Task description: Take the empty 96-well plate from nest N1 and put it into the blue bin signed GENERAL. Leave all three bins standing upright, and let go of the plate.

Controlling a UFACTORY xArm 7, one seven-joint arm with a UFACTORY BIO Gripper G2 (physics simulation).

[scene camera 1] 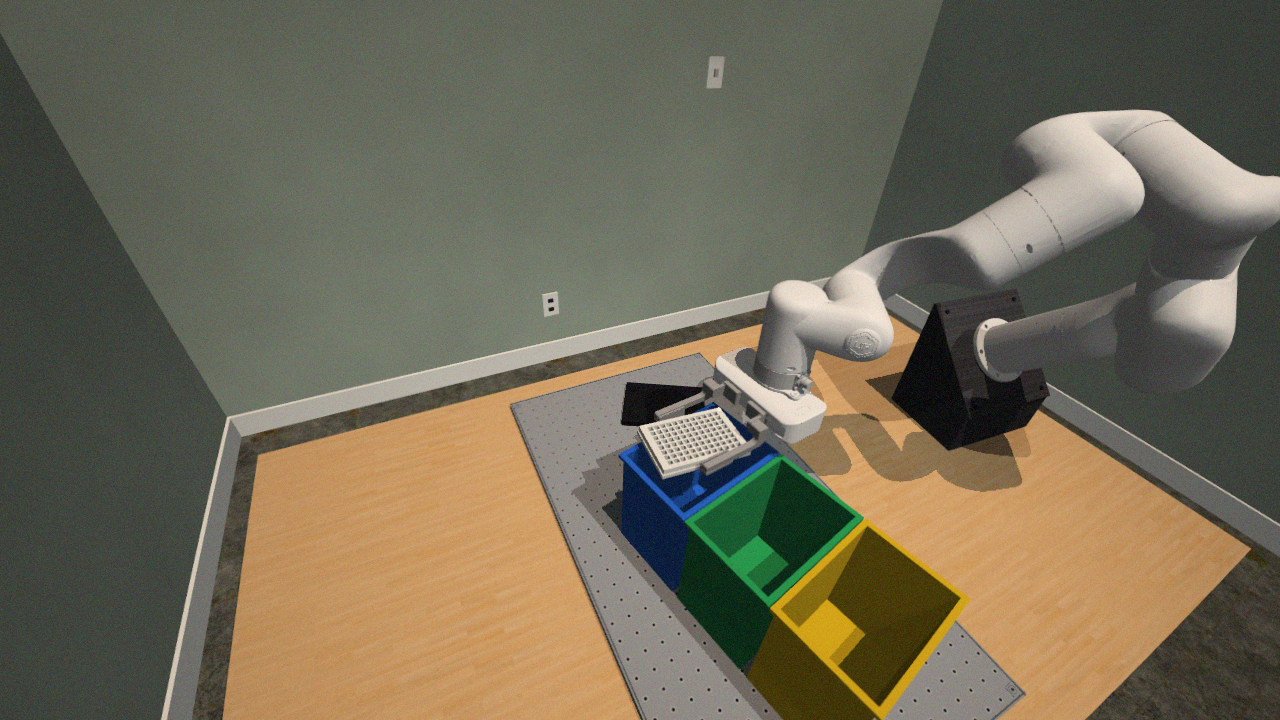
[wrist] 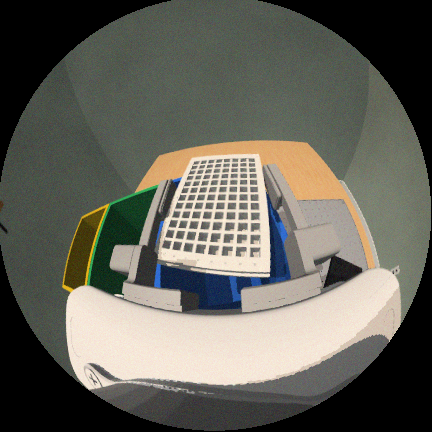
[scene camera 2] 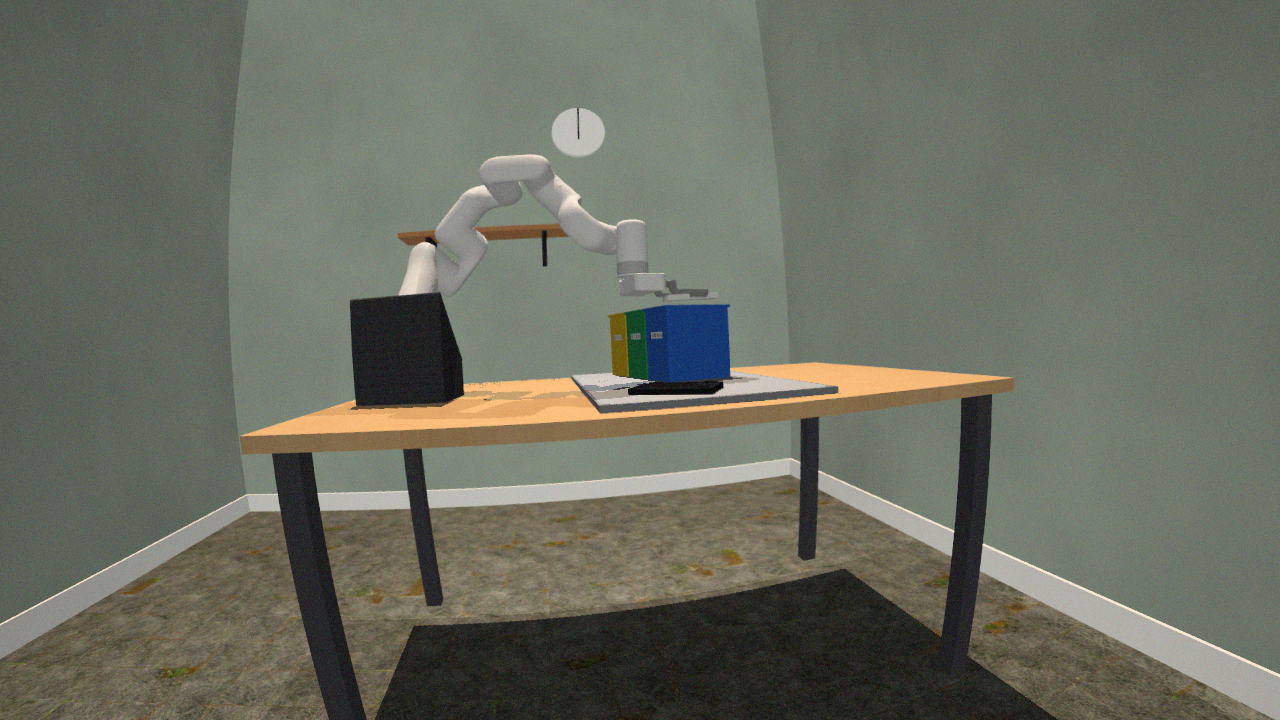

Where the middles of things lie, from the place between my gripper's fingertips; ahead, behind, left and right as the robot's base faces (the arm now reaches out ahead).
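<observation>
My hand is 10 mm above the white 96-well plate (scene camera 1: 676, 446), 20 mm past it and 10 mm to the left of it. Going by their middles, the plate is the nearest to my hand of the things named here. The blue bin (scene camera 1: 654, 509) is 120 mm below my hand and 30 mm behind it. The green bin (scene camera 1: 745, 550) is 120 mm below my hand, 120 mm to the left of it and 80 mm behind it, while the yellow bin (scene camera 1: 856, 629) is 120 mm below my hand, 240 mm to the left of it and 130 mm behind it. Going by their middles, the yellow bin is the farthest from my hand of the things named here.
</observation>
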